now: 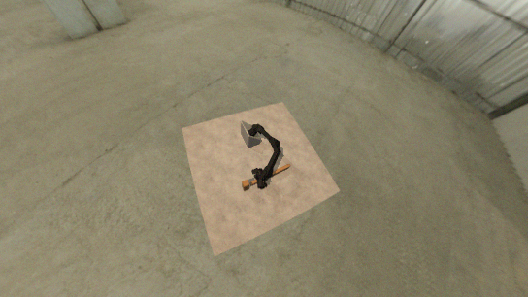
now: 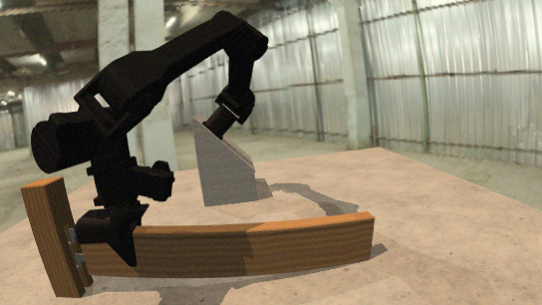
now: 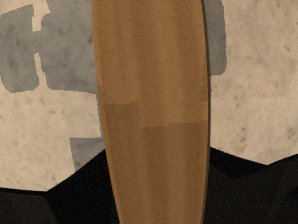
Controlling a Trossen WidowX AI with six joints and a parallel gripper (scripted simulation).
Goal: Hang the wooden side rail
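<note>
Right now the wooden headboard post is 13 cm to the right of my gripper tip and 4 cm above it.
</note>
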